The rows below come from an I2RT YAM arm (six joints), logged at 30 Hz.
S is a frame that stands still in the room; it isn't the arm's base.
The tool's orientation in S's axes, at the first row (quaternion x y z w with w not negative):
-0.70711, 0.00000, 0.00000, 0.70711
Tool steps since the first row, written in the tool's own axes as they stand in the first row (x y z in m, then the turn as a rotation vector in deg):
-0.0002, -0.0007, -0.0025, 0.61, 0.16, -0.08
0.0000, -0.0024, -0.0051, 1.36, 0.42, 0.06
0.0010, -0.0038, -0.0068, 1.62, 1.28, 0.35
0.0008, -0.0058, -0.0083, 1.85, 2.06, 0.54
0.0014, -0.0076, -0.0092, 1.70, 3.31, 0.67
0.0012, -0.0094, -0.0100, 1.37, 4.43, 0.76
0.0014, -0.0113, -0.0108, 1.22, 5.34, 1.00
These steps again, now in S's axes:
-0.0002, -0.0025, 0.0007, 0.61, -0.08, -0.16
0.0000, -0.0051, 0.0024, 1.36, 0.06, -0.42
0.0010, -0.0068, 0.0038, 1.62, 0.35, -1.28
0.0008, -0.0083, 0.0058, 1.85, 0.54, -2.06
0.0014, -0.0092, 0.0076, 1.70, 0.67, -3.31
0.0012, -0.0100, 0.0094, 1.37, 0.76, -4.43
0.0014, -0.0108, 0.0113, 1.22, 1.00, -5.34

